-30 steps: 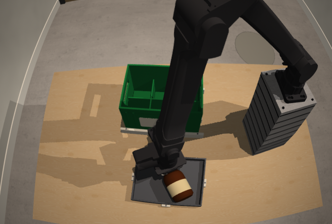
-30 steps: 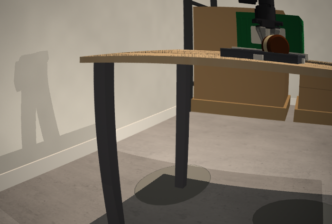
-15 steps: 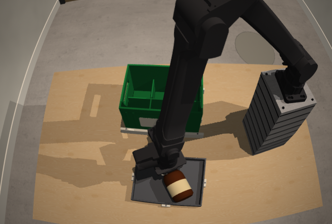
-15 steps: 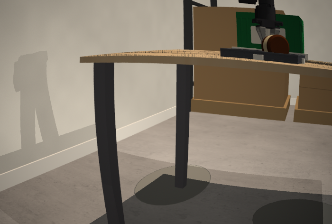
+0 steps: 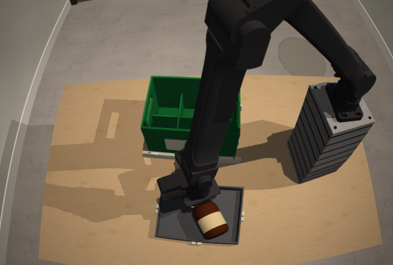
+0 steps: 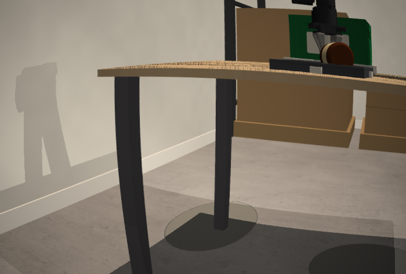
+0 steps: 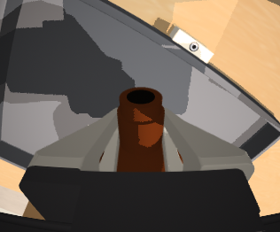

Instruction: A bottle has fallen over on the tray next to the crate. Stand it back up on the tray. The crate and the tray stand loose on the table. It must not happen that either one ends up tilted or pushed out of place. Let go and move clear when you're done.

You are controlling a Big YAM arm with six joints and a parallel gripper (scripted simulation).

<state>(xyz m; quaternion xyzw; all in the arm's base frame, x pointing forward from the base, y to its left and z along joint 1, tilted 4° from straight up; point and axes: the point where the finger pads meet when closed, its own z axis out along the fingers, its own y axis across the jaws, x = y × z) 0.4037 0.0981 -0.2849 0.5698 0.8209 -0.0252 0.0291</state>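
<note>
Right now my hand is 4 cm to the right of the dark tray and 3 cm above it. Also, from my hand: brown bottle (2 cm behind, 5 cm to the left); green crate (25 cm to the right, 4 cm above).
</note>
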